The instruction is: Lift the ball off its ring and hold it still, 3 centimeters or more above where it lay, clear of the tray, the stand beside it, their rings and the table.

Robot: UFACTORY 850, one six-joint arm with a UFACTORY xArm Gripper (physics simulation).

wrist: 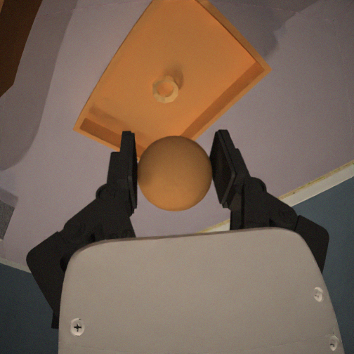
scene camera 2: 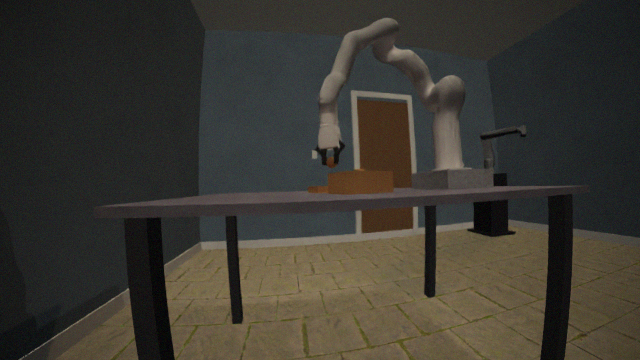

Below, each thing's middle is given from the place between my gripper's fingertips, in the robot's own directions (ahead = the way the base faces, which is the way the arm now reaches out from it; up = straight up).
I see the orange ball [wrist: 174, 173] 1 cm behind my hand, 1 cm to the right of it and 1 cm above it. Also, from my hand: orange tray [wrist: 173, 75] 1 cm behind, 1 cm to the right, 11 cm below; then orange stand [scene camera 2: 359, 181] 8 cm behind, 20 cm to the left, 8 cm below.
